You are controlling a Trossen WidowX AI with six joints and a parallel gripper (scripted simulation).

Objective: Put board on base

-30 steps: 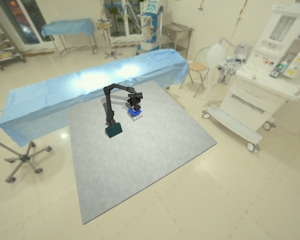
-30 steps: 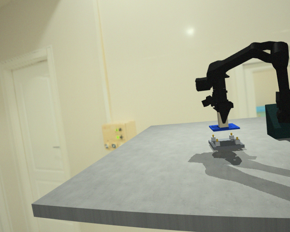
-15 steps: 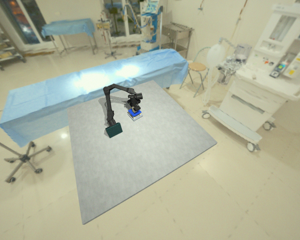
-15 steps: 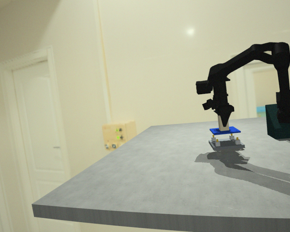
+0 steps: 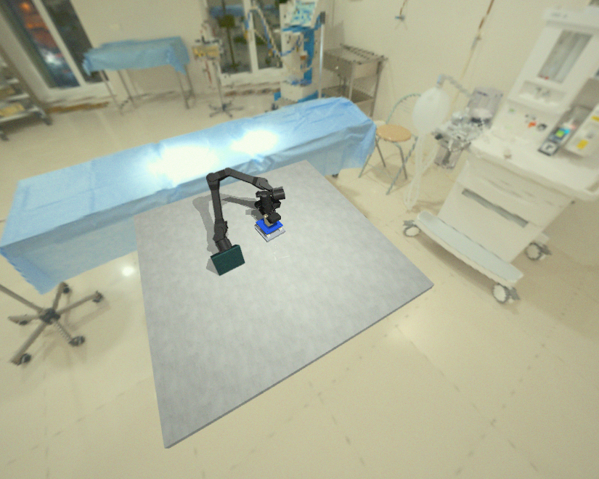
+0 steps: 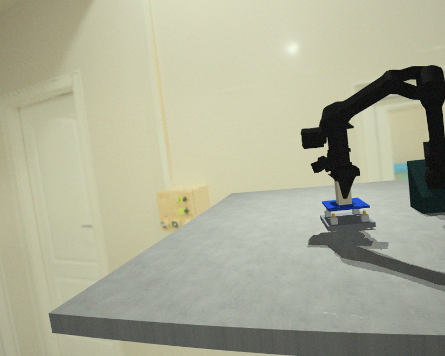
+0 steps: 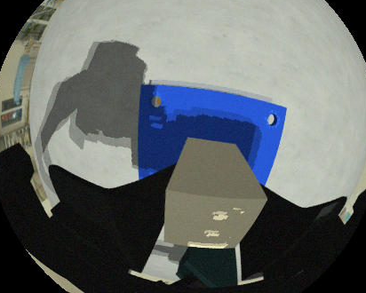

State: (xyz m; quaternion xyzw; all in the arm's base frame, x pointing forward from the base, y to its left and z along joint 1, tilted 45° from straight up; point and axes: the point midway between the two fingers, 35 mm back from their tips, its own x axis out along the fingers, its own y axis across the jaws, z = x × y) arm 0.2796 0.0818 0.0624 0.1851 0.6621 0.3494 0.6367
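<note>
The grey base is 70 mm below my gripper tip. Also, from my gripper tip: blue board right at my gripper tip.
</note>
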